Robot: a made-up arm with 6 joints.
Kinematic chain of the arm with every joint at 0, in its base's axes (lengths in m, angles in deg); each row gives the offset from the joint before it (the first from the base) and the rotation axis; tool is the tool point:
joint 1: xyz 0 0 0.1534 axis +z
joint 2: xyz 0 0.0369 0 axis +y
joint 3: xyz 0 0 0.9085 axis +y
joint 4: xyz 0 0 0.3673 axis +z
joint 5: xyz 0 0 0 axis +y
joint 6: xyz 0 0 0.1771 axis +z
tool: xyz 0 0 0
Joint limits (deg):
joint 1: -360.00..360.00
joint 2: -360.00..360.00
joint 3: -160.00..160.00
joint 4: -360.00..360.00
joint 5: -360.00..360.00
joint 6: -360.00..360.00
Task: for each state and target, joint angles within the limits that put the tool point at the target. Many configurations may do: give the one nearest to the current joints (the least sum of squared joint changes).
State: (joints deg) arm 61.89 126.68 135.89 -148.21 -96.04 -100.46
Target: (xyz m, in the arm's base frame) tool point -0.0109 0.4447 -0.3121
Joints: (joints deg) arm 71.74 120.77 127.55 -139.69 -100.05 -100.46
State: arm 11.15 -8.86 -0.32 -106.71 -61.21 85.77
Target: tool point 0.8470 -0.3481 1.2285
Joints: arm -31.53 36.14 6.31 -110.66 -41.26 85.77
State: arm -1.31 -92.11 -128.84 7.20 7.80 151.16
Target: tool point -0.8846 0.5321 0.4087
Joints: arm -28.50 -45.72 -95.43 8.32 19.63 151.16
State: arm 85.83 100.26 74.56 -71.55 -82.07 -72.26
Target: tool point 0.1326 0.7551 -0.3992
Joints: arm 64.01 102.32 103.32 -83.67 -83.09 -72.26
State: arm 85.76 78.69 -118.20 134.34 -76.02 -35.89
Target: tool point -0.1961 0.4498 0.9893
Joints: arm 120.22 57.63 -114.31 145.82 -70.66 -35.89
